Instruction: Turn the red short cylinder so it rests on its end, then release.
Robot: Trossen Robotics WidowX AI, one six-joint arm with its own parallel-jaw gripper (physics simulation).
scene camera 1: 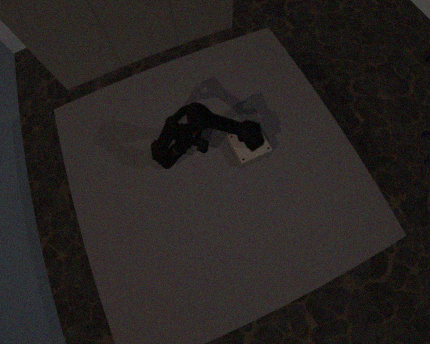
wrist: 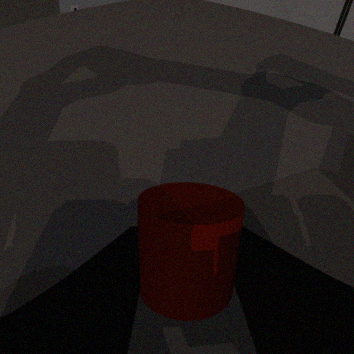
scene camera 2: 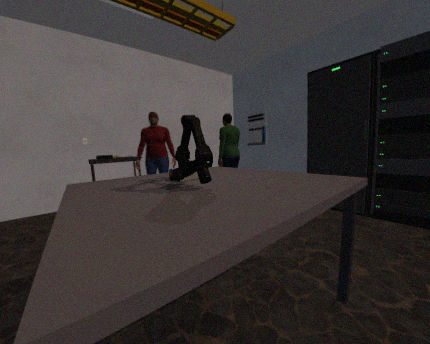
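Note:
The red short cylinder (wrist: 172,272) is between the two black fingers in the wrist view. One round end faces the top of that view and its curved side faces the camera, so its axis runs up and down in that picture. My gripper (wrist: 185,236) (scene camera 1: 161,157) is shut on it, one finger on each side. In scene camera 1 the gripper is at the left end of the arm, where the cylinder cannot be made out. In scene camera 2 the dark arm parts overlap and hide the grip. I cannot tell whether the cylinder touches the table.
The arm's base stands on a pale plate (scene camera 1: 243,155) to the right of the gripper, on the large grey table (scene camera 1: 210,225) (scene camera 2: 165,250). Arm shadows cross the table. Two people (scene camera 2: 155,142) (scene camera 2: 229,140) stand beyond the table, and dark cabinets (scene camera 2: 340,125) stand to the right.

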